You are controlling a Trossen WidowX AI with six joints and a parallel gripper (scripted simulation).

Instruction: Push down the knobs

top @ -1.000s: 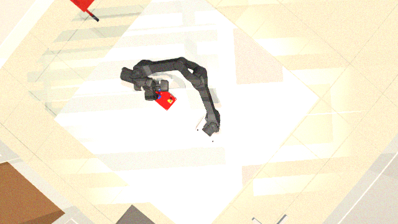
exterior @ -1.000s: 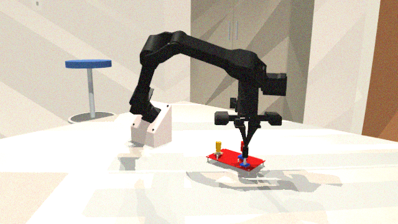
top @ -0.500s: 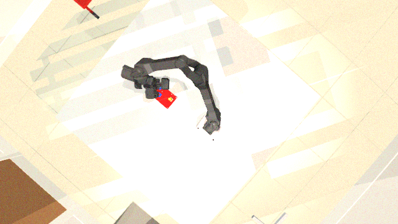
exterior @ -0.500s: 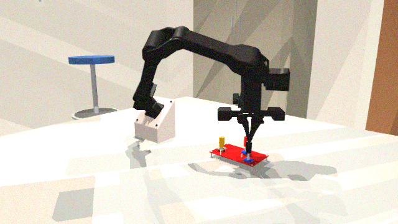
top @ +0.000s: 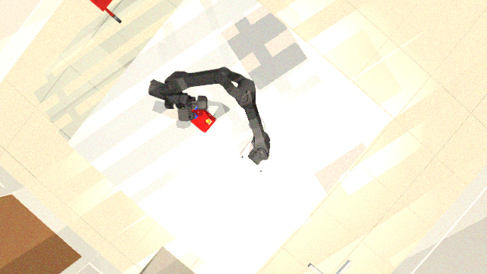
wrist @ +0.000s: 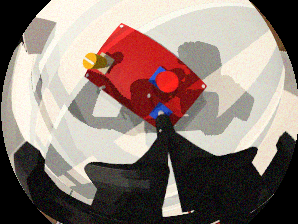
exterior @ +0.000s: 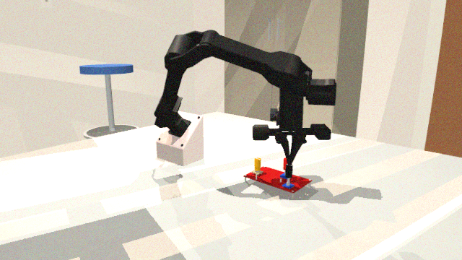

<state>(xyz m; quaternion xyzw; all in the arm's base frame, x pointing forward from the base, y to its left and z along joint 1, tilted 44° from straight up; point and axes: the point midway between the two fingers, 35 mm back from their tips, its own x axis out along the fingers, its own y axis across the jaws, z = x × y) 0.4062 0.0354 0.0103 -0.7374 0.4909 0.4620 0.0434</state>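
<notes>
Right now my gripper tip is 11 cm past the yellow knob, 3 cm above it and 1 cm to the right of it. The rest, counted from my gripper tip: black knob 1 cm below.
</notes>
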